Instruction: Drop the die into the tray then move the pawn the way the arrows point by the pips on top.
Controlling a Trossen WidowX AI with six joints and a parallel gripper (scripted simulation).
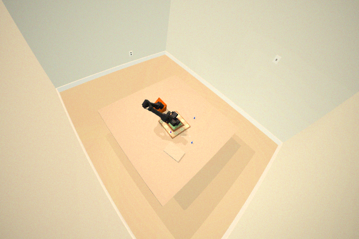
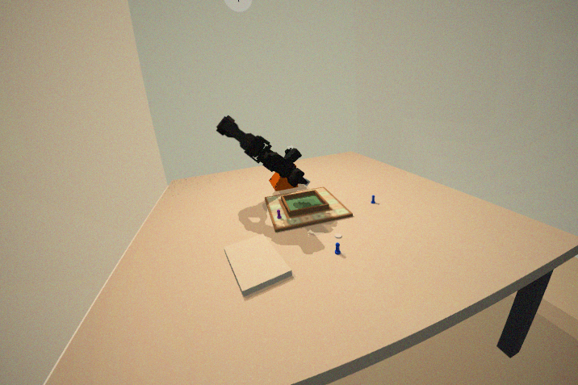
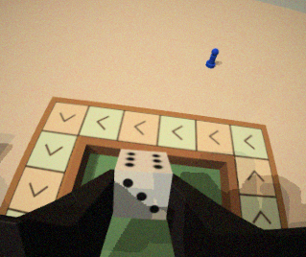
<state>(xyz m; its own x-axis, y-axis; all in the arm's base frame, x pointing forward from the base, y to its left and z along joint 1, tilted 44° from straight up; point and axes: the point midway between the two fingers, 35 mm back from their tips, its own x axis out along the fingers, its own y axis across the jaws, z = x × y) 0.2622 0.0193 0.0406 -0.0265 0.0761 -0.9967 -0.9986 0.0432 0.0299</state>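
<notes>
Right now the purple pawn is 140 mm to the right of my gripper tip, 80 mm below it and 70 mm ahead of it. Also, from my gripper tip: green dice tray (100 mm below, 20 mm to the right, 10 mm ahead); then white die (right at my gripper tip); then white disc (250 mm ahead, 100 mm below).
</notes>
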